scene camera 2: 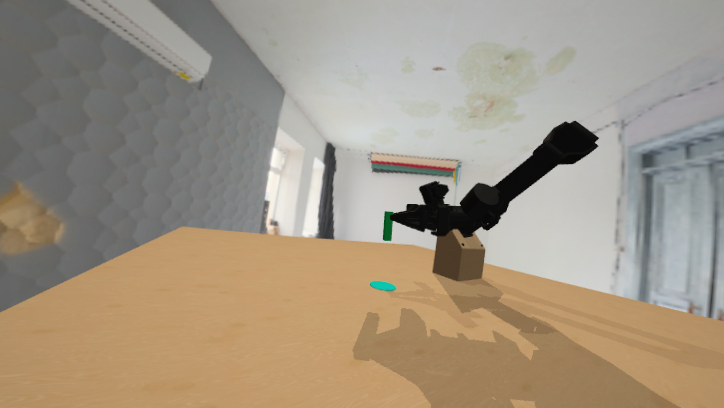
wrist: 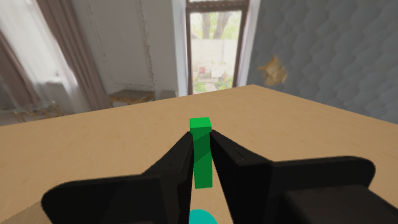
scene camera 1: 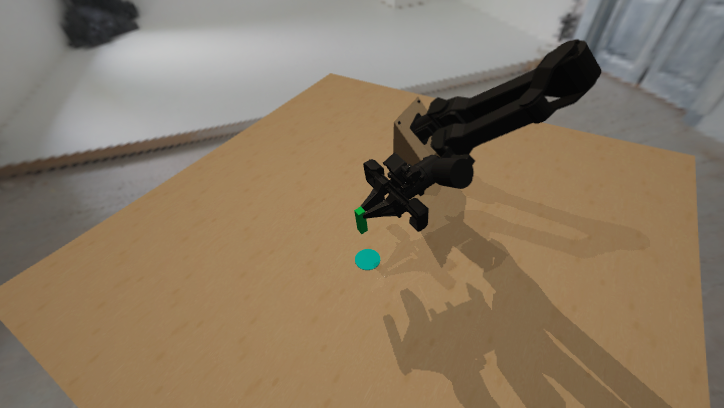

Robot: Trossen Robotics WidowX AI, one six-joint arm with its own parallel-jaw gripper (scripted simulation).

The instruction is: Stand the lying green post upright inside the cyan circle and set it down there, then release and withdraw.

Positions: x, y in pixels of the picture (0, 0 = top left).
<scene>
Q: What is my gripper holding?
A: A green post.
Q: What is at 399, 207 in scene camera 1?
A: My gripper.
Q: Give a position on a green post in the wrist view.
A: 200, 127
</scene>
